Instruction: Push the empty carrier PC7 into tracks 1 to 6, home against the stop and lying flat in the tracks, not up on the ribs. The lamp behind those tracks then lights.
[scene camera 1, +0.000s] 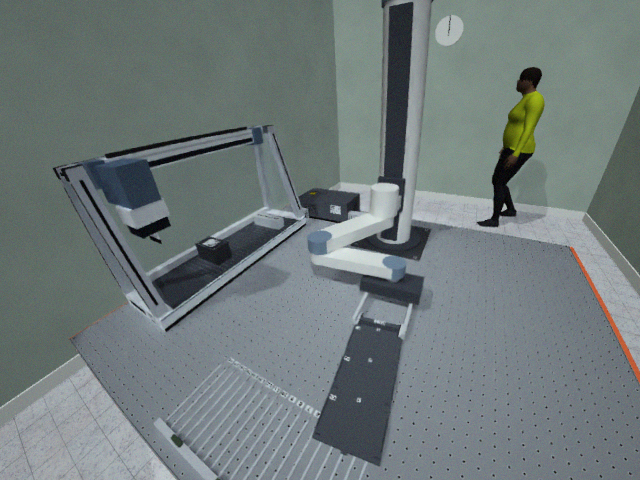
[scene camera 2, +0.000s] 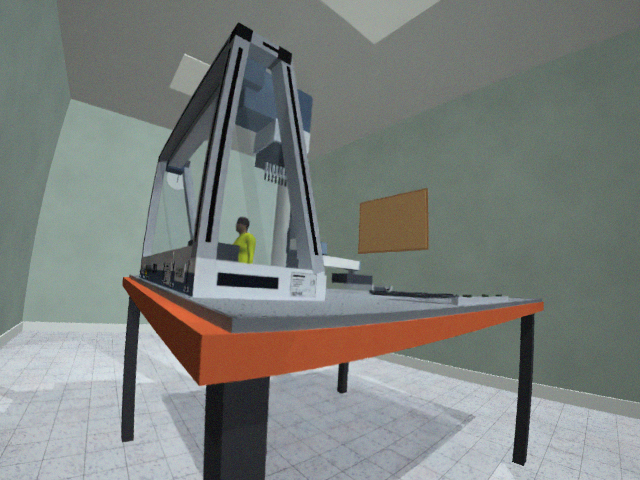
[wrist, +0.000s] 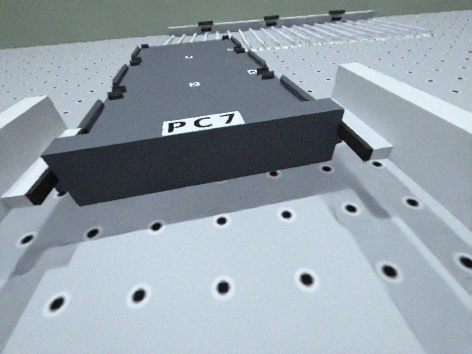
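Pixels of known places: gripper, fingertip midpoint: (scene camera 1: 377, 328) (scene camera 2: 382, 287) (wrist: 202, 101); arm's base at its link origin: (scene camera 1: 392, 239).
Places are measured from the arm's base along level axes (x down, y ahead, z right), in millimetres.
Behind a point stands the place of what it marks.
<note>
The dark carrier PC7 (scene camera 1: 361, 382) {x -24, y 707, z -135 mm} (wrist: 190, 160) {x -31, y 528, z -123 mm} shows no load. Its labelled end faces the arm; its far end lies at the near ends of the ribbed tracks (scene camera 1: 242, 413) {x -15, y 893, z 65 mm}. Whether it lies flat between the ribs there cannot be told. My gripper (scene camera 1: 379, 326) {x -42, y 559, z -118 mm} (wrist: 202, 101) {x -42, y 559, z -118 mm} is low over the table, shut on the carrier's labelled end, one finger at each side. Behind the tracks is the pale stop bar (scene camera 1: 193, 458) {x -29, y 1008, z 81 mm} (wrist: 237, 23) {x -27, y 1001, z -70 mm}. The lamp (wrist: 205, 23) {x -32, y 1002, z -135 mm} in line with the carrier is dark green and looks unlit.
Two more dark lamps (wrist: 271, 20) {x -26, y 1013, z 2 mm} (wrist: 337, 14) {x -27, y 1013, z 140 mm} sit farther right on the stop bar. A gantry frame (scene camera 1: 224, 283) {x -27, y 605, z 449 mm} (scene camera 2: 206, 283) {x -34, y 850, z 686 mm} with a blue head stands beside the arm. A dark box (scene camera 1: 329, 204) {x -111, y -35, z 349 mm} and the arm's column (scene camera 1: 419, 103) {x -569, y 34, z -67 mm} stand behind. A person (scene camera 1: 522, 124) is beyond the table.
</note>
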